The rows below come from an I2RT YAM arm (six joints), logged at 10 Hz.
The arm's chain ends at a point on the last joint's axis. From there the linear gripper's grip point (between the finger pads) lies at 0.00 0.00 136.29 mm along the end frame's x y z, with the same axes.
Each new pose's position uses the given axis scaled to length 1; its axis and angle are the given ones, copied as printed.
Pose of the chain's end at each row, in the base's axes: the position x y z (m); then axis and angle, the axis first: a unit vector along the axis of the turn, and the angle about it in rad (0 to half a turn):
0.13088 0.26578 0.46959 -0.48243 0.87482 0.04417 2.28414
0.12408 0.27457 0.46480 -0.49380 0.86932 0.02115 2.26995
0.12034 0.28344 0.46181 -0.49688 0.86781 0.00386 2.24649
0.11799 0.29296 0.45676 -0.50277 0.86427 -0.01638 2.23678
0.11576 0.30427 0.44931 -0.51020 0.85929 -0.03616 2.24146
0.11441 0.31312 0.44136 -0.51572 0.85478 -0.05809 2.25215
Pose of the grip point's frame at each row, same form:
0.21623 0.32421 0.38085 -0.48243 0.87482 0.04417 2.28414
0.21242 0.33020 0.37719 -0.49380 0.86932 0.02115 2.26995
0.21220 0.33702 0.37657 -0.49688 0.86781 0.00386 2.24649
0.21243 0.34372 0.37261 -0.50277 0.86427 -0.01638 2.23678
0.21158 0.35188 0.36489 -0.51020 0.85929 -0.03616 2.24146
0.21155 0.35668 0.35627 -0.51572 0.85478 -0.05809 2.25215

